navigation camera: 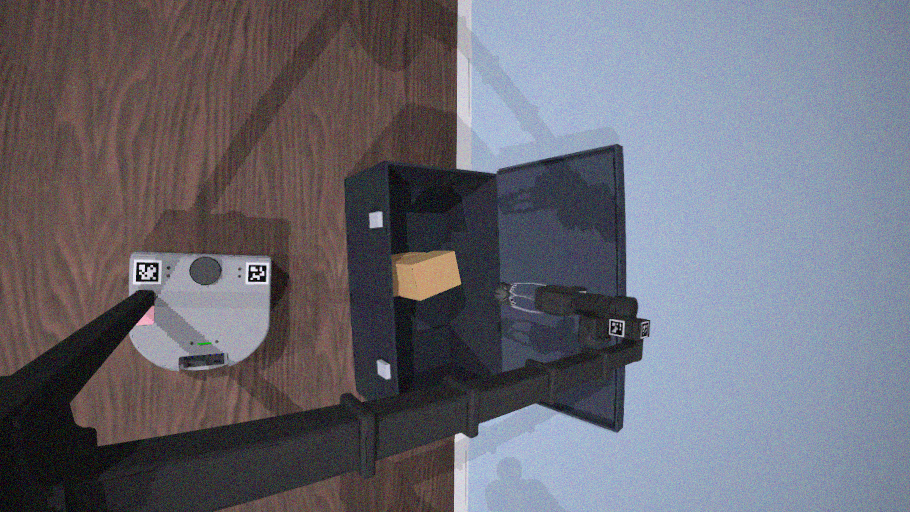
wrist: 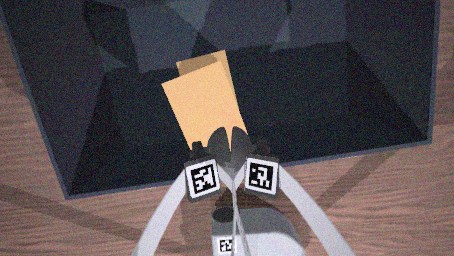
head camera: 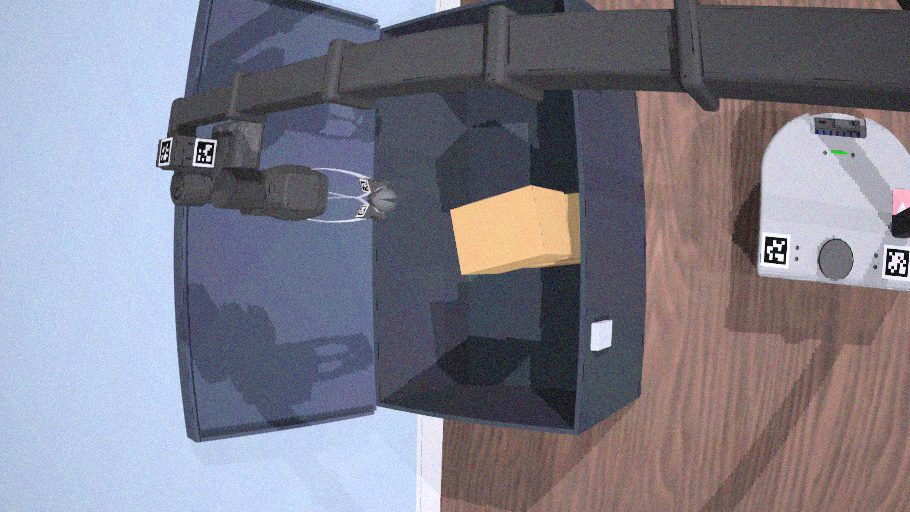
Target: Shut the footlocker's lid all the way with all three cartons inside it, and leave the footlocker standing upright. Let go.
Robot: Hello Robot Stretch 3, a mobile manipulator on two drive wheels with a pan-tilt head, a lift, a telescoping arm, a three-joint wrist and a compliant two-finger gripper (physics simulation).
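Observation:
The dark blue footlocker (head camera: 610, 254) (navigation camera: 369, 286) (wrist: 400, 80) stands upright with its lid (head camera: 280, 273) (navigation camera: 540, 184) wide open towards the wall. Inside, a tan carton (head camera: 499, 232) (navigation camera: 435, 277) (wrist: 200, 105) leans at an angle, and part of another carton (head camera: 574, 210) (wrist: 197, 65) shows beyond it. A third carton cannot be told apart. My gripper (head camera: 383, 197) (navigation camera: 502, 292) (wrist: 228, 145) is shut, fingertips together, holding nothing. In the head view it overlaps the hinge side, with the wrist in front of the open lid's inner face. Its exact height is unclear.
My extended arm (head camera: 420, 63) (navigation camera: 420, 420) crosses over one end of the footlocker. The pale blue wall (head camera: 82, 254) (navigation camera: 763, 254) is behind the lid. My base (head camera: 801, 191) (wrist: 275, 230) stands on the wooden floor, facing the front side with white latches (head camera: 600, 335) (navigation camera: 376, 219).

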